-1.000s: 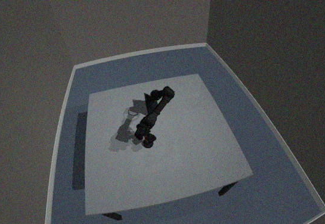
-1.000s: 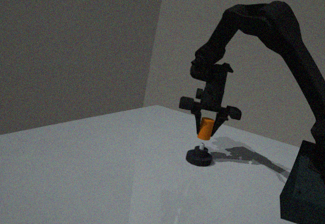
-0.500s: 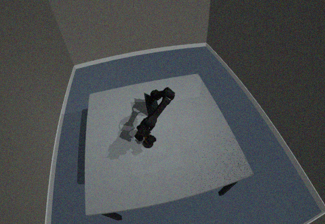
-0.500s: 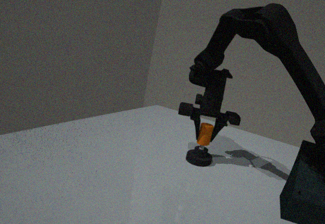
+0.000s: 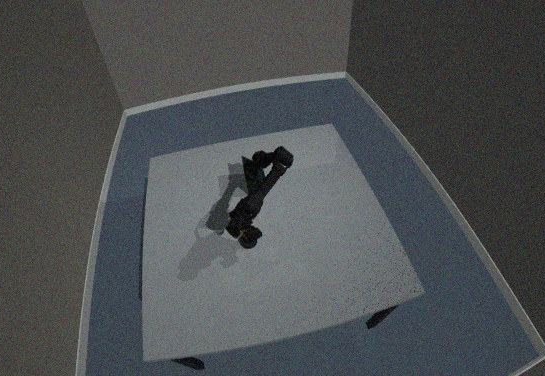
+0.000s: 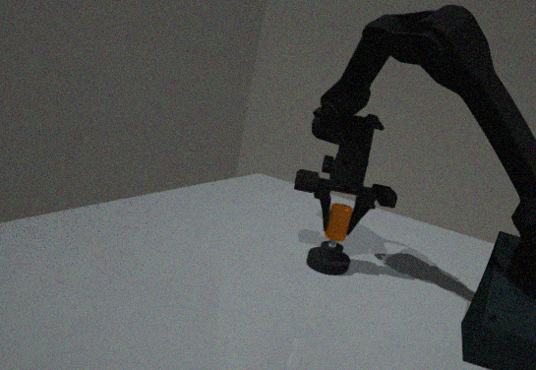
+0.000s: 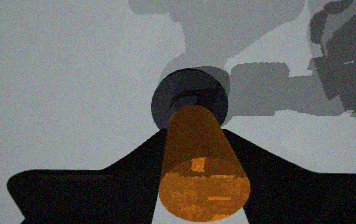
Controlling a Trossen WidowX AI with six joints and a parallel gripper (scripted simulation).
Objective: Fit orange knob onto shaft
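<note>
Right now the orange knob is 3 cm above my gripper tip. The rest, counted from my gripper tip: round dark pedestal (4 cm below).
</note>
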